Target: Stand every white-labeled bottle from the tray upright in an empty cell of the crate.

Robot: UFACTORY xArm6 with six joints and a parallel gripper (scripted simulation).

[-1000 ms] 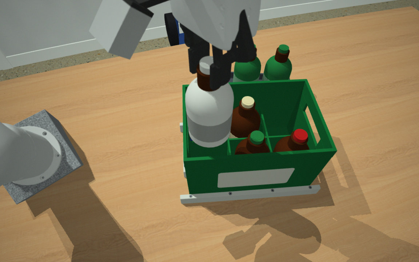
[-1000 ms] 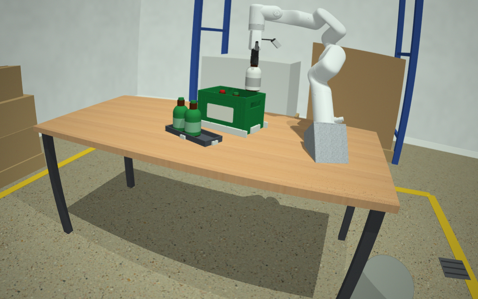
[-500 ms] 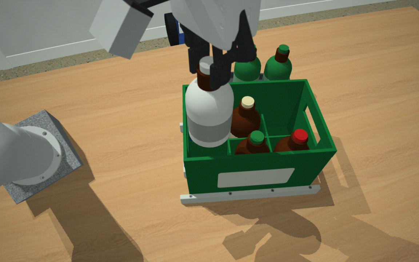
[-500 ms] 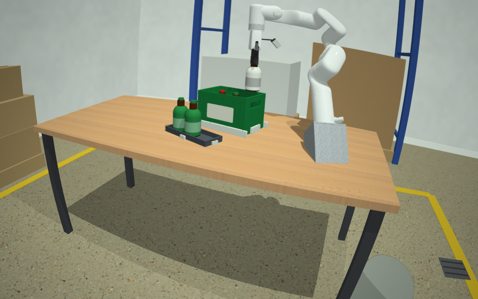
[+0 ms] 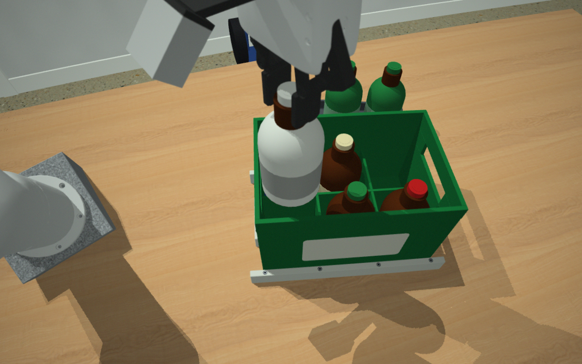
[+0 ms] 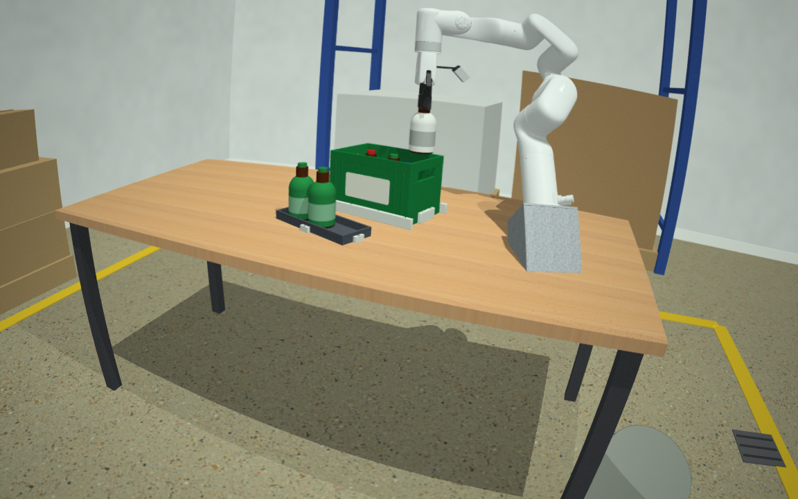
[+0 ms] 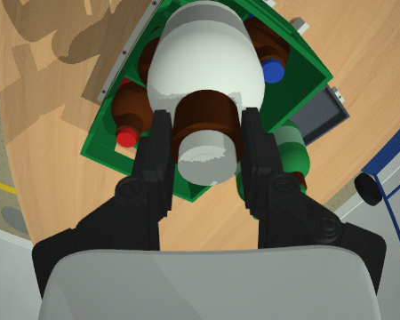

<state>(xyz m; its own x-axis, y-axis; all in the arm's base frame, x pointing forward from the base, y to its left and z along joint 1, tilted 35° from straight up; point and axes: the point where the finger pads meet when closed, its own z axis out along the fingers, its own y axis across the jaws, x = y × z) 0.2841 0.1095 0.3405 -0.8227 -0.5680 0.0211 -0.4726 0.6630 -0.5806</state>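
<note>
Now: hand 7 cm above the white-labeled bottle. The rest, counted from my hand: green bottle 16 cm ahead, 26 cm to the left, 25 cm below; then green crate 9 cm ahead, 3 cm to the left, 25 cm below; then brown bottle 1 cm ahead, 9 cm to the left, 25 cm below.
</note>
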